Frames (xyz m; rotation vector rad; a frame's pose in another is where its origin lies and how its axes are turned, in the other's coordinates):
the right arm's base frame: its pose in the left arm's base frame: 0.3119 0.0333 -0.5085 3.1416 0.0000 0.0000
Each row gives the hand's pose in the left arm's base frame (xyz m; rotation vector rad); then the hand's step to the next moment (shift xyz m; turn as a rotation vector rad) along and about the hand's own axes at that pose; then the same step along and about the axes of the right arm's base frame.
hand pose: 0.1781 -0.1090 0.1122 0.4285 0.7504 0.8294
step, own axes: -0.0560 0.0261 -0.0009 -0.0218 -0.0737 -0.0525
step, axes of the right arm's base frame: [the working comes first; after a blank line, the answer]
step, axes of the left arm's base frame: -0.0387 -0.0280 0.0391 -0.0116 -0.0594 -0.0707

-0.0387 0.0280 -0.0391 -0.0116 0.0594 0.0707
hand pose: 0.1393 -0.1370 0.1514 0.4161 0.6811 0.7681
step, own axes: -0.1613 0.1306 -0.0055 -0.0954 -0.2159 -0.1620
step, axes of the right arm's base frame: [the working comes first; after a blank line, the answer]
step, axes of the left arm's base frame: -0.1528 -0.0345 0.1363 -0.0562 -0.1968 -0.2002

-0.1528 0.0345 -0.1363 -0.0562 0.1968 0.2002
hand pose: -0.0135 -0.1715 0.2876 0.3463 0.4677 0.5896
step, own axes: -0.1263 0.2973 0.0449 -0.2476 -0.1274 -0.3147
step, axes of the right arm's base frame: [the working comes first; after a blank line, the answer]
step, axes of the left arm's base frame: -0.2027 0.1478 0.2084 -0.2856 -0.1921 -0.2411

-0.2027 -0.1478 -0.2084 -0.2856 0.1921 0.2411
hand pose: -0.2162 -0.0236 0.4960 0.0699 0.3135 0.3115
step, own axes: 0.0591 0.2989 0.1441 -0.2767 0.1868 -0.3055
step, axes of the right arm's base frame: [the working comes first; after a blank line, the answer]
step, axes of the left arm's base frame: 0.0118 0.2995 0.1541 -0.4003 0.0971 -0.1875

0.0118 -0.2995 -0.1541 -0.4003 -0.0971 0.1875
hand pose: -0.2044 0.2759 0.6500 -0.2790 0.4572 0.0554
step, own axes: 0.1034 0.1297 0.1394 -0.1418 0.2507 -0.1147
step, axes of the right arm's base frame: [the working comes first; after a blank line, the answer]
step, axes of the left arm's base frame: 0.1374 0.1624 0.0412 -0.2050 0.2103 -0.0993

0.1374 -0.1624 -0.0412 -0.2050 -0.2103 0.0993
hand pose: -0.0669 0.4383 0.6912 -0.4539 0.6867 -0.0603
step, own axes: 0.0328 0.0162 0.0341 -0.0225 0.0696 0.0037
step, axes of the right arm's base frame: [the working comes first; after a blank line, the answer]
step, axes of the left arm's base frame: 0.0452 0.0211 -0.0033 -0.0216 0.0687 -0.0135

0.0452 -0.0211 0.0033 -0.0216 -0.0687 0.0135
